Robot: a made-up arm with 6 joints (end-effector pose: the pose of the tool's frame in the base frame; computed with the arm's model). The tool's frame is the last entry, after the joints.
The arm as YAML. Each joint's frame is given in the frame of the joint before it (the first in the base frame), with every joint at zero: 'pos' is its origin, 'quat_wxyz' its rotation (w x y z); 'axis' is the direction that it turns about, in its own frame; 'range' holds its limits. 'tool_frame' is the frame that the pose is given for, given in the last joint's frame.
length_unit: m
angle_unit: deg
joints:
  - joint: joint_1
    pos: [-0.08, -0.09, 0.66]
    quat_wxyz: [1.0, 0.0, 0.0, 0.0]
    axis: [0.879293, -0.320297, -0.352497]
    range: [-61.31, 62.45]
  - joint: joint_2
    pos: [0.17, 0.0, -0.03]
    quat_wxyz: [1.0, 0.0, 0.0, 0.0]
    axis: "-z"
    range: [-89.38, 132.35]
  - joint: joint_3
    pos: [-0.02, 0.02, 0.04]
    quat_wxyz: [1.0, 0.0, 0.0, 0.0]
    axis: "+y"
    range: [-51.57, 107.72]
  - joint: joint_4
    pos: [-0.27, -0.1, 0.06]
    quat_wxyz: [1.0, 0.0, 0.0, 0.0]
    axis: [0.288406, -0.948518, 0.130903]
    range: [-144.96, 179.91]
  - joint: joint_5
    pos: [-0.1, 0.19, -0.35]
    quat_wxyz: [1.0, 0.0, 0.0, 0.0]
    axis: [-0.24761, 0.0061, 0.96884]
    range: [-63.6, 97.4]
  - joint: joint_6
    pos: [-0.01, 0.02, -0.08]
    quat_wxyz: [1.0, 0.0, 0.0, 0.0]
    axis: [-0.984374, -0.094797, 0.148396]
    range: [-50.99, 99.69]
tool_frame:
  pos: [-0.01, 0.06, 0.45]
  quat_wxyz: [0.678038, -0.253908, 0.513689, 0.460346]
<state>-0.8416 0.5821 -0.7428 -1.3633 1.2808 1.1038</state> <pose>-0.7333 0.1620 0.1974 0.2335 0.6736 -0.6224 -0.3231</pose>
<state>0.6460 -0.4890 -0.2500 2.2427 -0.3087 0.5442</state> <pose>-0.4503 0.1288 0.6101 0.7690 -0.0117 -0.6378 -0.0410</pose>
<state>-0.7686 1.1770 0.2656 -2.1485 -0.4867 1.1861</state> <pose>-0.0501 0.6418 0.1740 0.4273 -0.3559 -0.8177 -0.1489</pose>
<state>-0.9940 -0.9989 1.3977 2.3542 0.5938 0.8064</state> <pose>-0.4633 0.1157 0.8007 0.2240 -0.7312 0.0453 0.6427</pose>
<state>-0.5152 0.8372 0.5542 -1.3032 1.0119 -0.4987</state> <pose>-0.0346 0.2218 0.6884 0.1713 0.5469 0.6752 0.4643</pose>
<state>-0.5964 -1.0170 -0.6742 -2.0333 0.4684 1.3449</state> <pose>-0.6884 -0.5662 0.8509 0.6316 0.6750 -0.2998 -0.2358</pose>
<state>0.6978 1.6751 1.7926 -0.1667 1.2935 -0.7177</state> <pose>0.1181 -0.3373 0.8208 0.2179 0.6735 -0.3959 0.5849</pose>
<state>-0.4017 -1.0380 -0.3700 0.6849 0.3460 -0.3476</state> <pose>-0.1144 -0.4051 0.6957 0.2554 -0.4039 -0.0723 0.8755</pose>
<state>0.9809 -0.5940 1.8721 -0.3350 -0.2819 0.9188</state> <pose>-0.3095 -0.0771 1.1973 0.1485 0.4320 -0.6205 -0.6375</pose>
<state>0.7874 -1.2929 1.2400 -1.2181 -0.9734 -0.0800</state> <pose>-0.1181 -0.2961 0.9287 0.2283 -0.4198 0.8763 0.0611</pose>
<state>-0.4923 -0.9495 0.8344 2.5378 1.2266 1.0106</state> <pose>-0.3700 0.1207 0.5160 0.5268 -0.7134 -0.4472 0.1159</pose>
